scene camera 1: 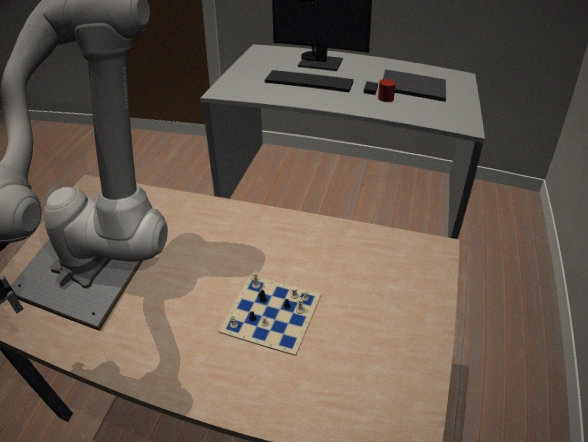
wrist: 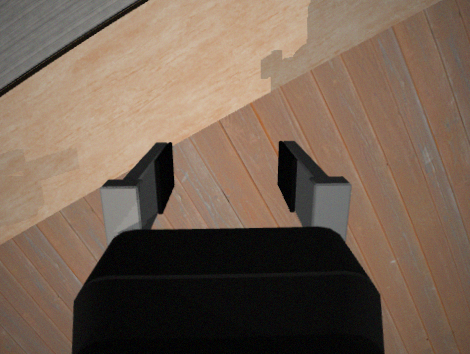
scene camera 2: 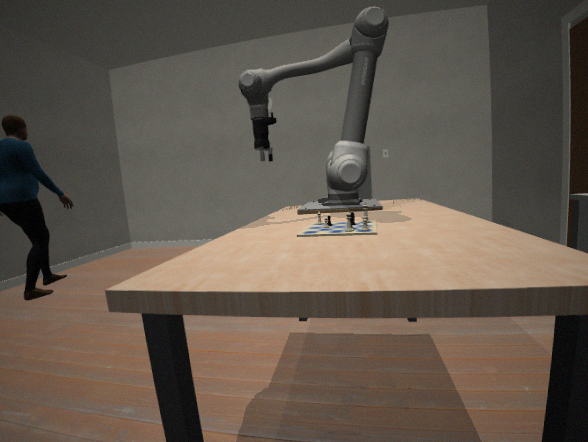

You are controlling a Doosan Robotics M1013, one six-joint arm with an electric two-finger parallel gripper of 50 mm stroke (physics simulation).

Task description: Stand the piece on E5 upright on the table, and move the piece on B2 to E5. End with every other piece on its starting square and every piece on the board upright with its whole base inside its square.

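Where they show: gripper, fingertip midpoint: (scene camera 1: 15, 303) (wrist: 225, 163) (scene camera 2: 267, 161); arm's base, origin of the base link: (scene camera 1: 84, 261) (scene camera 2: 343, 203).
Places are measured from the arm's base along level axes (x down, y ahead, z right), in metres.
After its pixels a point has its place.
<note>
The blue and cream board (scene camera 1: 287, 342) @[x 0.017, y 0.713, z -0.008 m] (scene camera 2: 310, 232) @[x 0.017, y 0.716, z -0.012 m] lies on the table; its square labels are too small to read, so I cannot tell which squares are E5 and B2. White pieces stand at its far-left corner (scene camera 1: 256, 282) @[x -0.003, y 0.556, z -0.152 m], far-right corner (scene camera 1: 306, 297) @[x 0.006, y 0.705, z -0.162 m] and near-left corner (scene camera 1: 233, 323) @[x 0.003, y 0.560, z 0.001 m]. Other white pieces (scene camera 1: 295, 294) @[x 0.005, y 0.673, z -0.160 m] (scene camera 1: 300, 307) @[x -0.001, y 0.705, z -0.118 m] (scene camera 1: 265, 322) @[x 0.006, y 0.636, z -0.039 m] and black pieces (scene camera 1: 262, 296) @[x -0.003, y 0.594, z -0.112 m] (scene camera 1: 287, 303) @[x -0.003, y 0.668, z -0.116 m] (scene camera 1: 252, 316) @[x 0.003, y 0.596, z -0.042 m] stand on inner or edge squares. They look upright, though small. My gripper (scene camera 1: 11, 296) @[x -0.243, y 0.152, z 0.341 m] (scene camera 2: 266, 156) @[x -0.243, y 0.152, z 0.341 m] (wrist: 225, 163) @[x -0.243, y 0.152, z 0.341 m] is open and empty, high up and far from the board.
The arm's base plate (scene camera 1: 30, 295) @[x -0.005, y -0.078, z 0.205 m] (scene camera 2: 305, 210) @[x 0.006, y 0.205, z 0.146 m] (wrist: 45, 35) @[x -0.003, y 0.000, z 0.191 m] is on the table (scene camera 1: 380, 320) @[x 0.023, y 0.921, z -0.172 m] (scene camera 2: 260, 275) @[x 0.023, y 1.083, z -0.021 m] (wrist: 175, 65) @[x 0.023, y 0.116, z 0.275 m] left of the board in scene camera 1. A desk (scene camera 1: 240, 92) with a monitor (scene camera 1: 322, 22) and red cup (scene camera 1: 386, 90) stands behind. A person (scene camera 2: 20, 175) stands beside the table.
</note>
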